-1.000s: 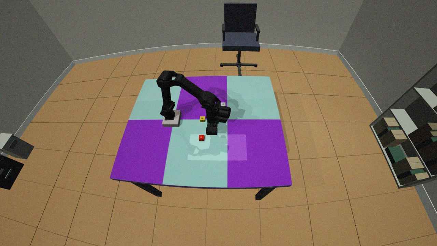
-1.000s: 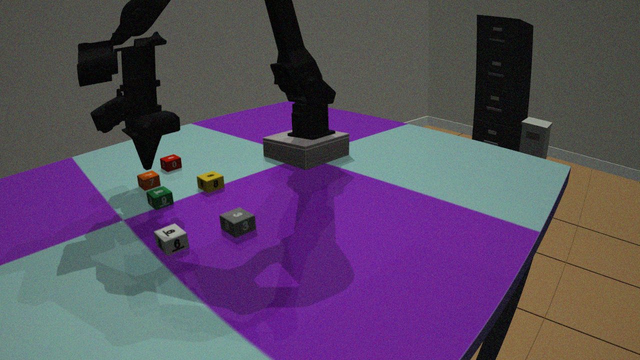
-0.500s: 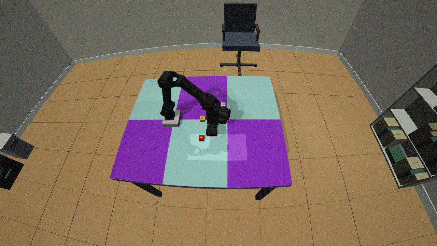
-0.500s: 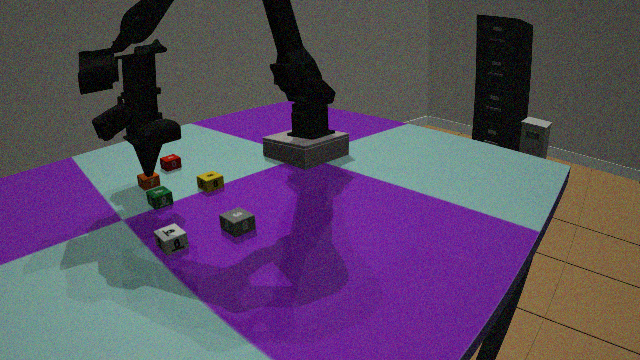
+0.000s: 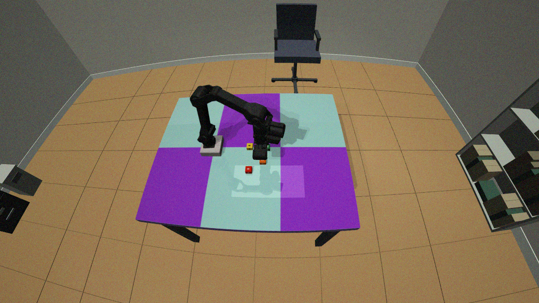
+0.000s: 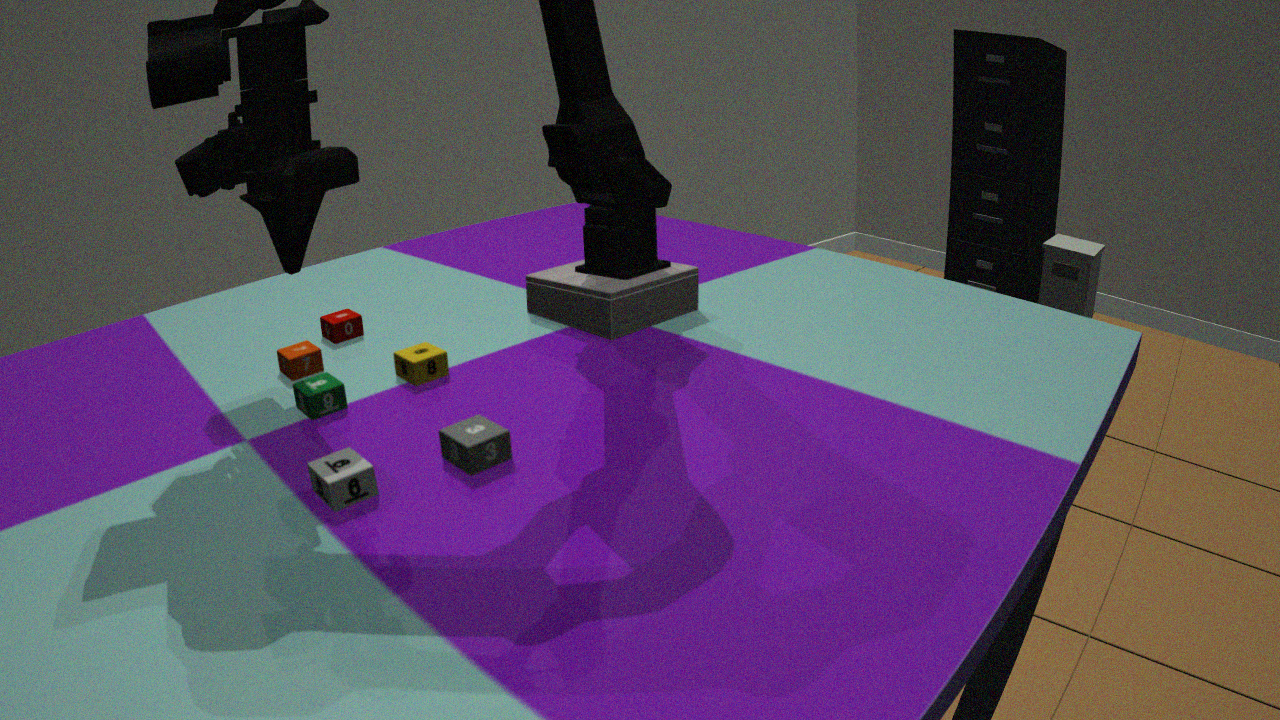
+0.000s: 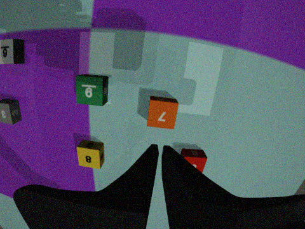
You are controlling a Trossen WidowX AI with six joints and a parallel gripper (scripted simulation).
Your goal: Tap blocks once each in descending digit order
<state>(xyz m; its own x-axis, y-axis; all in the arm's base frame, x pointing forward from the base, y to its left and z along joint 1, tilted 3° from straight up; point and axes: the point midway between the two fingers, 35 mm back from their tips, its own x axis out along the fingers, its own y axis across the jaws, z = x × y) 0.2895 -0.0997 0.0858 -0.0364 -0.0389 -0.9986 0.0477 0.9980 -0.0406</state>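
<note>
Now: the white block 20 cm to the left of my gripper tip, 8 cm below it and 7 cm ahead of it. Also, from my gripper tip: green block (8 cm to the left, 8 cm below, 2 cm ahead); then red block marked 0 (8 cm below, 7 cm behind, 5 cm to the right); then orange 7 block (8 cm below, 1 cm to the right).
</note>
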